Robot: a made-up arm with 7 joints. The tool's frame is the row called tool. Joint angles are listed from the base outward. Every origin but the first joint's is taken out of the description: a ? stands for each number. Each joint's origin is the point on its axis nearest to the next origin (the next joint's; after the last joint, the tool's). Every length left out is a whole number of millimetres.
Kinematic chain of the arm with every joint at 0, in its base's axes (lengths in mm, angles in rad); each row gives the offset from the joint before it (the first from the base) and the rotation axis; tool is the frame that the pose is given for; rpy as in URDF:
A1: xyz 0 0 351 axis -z
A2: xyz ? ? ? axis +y
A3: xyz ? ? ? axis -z
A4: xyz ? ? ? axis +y
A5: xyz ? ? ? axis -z
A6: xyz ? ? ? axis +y
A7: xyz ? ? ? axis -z
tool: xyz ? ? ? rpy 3.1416 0 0
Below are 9 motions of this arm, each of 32 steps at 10 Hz.
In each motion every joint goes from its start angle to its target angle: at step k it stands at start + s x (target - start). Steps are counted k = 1, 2, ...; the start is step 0. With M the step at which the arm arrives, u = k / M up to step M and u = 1 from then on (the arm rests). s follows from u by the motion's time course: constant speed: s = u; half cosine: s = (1 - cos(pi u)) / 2; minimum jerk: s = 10 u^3 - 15 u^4 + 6 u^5.
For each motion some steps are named. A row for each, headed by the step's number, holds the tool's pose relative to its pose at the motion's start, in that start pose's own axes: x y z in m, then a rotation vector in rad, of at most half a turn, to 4 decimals.
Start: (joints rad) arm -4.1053 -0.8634 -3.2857 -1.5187 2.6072 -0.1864 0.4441
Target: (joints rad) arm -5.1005 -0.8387 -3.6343 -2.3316 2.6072 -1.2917 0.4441
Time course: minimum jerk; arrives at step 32
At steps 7, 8, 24, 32:
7: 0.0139 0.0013 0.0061 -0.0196 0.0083 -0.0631
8: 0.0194 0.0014 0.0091 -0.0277 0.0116 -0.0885
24: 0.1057 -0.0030 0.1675 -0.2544 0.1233 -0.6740
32: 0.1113 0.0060 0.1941 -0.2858 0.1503 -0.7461

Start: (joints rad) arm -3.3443 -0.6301 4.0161 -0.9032 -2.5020 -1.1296 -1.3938
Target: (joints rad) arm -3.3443 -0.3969 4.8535 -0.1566 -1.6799 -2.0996 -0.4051
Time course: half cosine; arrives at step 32
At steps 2, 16, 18, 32:
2: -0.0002 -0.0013 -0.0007 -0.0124 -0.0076 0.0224
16: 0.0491 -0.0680 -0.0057 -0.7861 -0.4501 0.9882
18: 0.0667 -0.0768 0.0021 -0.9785 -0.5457 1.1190
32: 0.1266 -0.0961 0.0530 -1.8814 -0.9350 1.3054

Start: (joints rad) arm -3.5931 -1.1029 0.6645 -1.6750 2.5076 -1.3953 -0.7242
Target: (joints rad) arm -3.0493 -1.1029 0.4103 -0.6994 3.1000 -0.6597 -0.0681
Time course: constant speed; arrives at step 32
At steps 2, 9, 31, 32:
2: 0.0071 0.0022 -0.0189 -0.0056 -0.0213 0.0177
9: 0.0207 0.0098 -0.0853 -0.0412 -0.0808 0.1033
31: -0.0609 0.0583 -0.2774 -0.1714 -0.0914 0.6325
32: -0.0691 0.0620 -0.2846 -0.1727 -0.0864 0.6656

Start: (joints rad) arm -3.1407 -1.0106 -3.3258 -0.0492 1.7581 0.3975 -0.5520
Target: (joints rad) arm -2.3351 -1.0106 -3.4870 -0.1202 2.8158 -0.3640 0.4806
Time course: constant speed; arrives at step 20
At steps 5, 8, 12, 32:
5: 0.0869 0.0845 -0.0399 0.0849 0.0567 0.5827
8: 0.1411 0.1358 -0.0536 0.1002 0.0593 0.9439
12: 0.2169 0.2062 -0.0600 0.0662 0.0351 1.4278
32: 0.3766 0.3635 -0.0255 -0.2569 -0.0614 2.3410

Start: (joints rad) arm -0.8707 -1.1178 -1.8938 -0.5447 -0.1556 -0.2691 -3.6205
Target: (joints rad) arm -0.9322 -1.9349 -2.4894 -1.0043 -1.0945 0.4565 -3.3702
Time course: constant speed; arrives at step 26
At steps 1, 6, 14, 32:
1: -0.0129 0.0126 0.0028 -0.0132 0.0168 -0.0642
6: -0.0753 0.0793 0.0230 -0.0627 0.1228 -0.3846
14: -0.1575 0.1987 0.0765 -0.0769 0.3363 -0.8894
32: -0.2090 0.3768 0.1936 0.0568 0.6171 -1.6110

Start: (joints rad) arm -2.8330 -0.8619 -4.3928 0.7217 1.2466 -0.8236 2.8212
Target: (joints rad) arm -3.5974 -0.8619 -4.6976 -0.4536 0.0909 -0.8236 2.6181
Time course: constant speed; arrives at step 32
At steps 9, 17, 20, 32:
9: 0.0566 -0.0224 -0.0567 -0.3142 -0.3500 -0.3320
17: 0.0799 -0.0474 -0.0554 -0.5955 -0.6545 -0.6712
20: 0.0788 -0.0548 -0.0446 -0.7032 -0.7669 -0.8021
32: 0.0212 -0.0481 0.0368 -1.1574 -1.2151 -1.2948

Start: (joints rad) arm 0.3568 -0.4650 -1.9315 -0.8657 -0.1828 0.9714 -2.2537
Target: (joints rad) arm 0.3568 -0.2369 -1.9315 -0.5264 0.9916 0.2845 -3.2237
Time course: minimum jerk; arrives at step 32
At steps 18, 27, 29, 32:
18: -0.0962 -0.1455 0.0154 -0.6208 0.1523 -0.0340
27: -0.1248 -0.1998 0.0326 -0.8008 0.0784 0.0930
29: -0.1264 -0.2024 0.0333 -0.8056 0.0721 0.1031
32: -0.1269 -0.2032 0.0335 -0.8070 0.0701 0.1063

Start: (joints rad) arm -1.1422 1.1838 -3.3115 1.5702 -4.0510 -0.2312 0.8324
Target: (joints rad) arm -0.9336 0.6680 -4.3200 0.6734 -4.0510 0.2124 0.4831
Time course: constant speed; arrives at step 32
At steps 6, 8, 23, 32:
6: 0.0354 0.0718 -0.0486 0.1178 -0.1023 -0.0413
8: 0.0461 0.0946 -0.0616 0.1585 -0.1356 -0.0688
23: 0.1229 0.2038 -0.1210 0.4231 -0.3613 -0.4802
32: 0.1658 0.1883 -0.1466 0.4961 -0.4771 -0.8698

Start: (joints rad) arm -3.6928 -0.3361 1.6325 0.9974 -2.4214 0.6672 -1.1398
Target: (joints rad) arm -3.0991 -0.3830 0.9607 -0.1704 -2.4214 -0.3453 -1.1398
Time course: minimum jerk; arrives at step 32
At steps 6, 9, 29, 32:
6: 0.0260 0.0059 -0.0070 -0.0130 -0.0342 0.0207
9: 0.0754 0.0191 -0.0163 -0.0379 -0.1002 0.0545
29: 0.4930 0.2397 0.1511 -0.2308 -0.7951 0.0338
32: 0.4952 0.2418 0.1542 -0.2313 -0.8006 0.0309

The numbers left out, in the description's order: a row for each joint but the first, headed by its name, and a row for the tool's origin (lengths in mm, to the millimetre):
A2: 0 -12 0
A3: 0 0 453
A4: 0 -12 0
A5: 0 0 311
A6: 0 0 0
A7: 0 0 149
tool: 0 0 0

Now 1 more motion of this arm.
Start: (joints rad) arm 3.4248 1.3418 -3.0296 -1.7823 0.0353 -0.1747 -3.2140
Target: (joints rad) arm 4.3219 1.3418 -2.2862 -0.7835 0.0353 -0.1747 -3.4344
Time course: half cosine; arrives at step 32
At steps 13, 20, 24, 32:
13: -0.0871 0.2897 0.0265 0.2439 0.2912 -0.4449
20: -0.0247 0.5740 0.0993 0.5715 0.4942 -0.7498
24: 0.0443 0.6873 0.1466 0.7520 0.5606 -0.8441
32: 0.1188 0.7699 0.1928 0.9203 0.6006 -0.8960

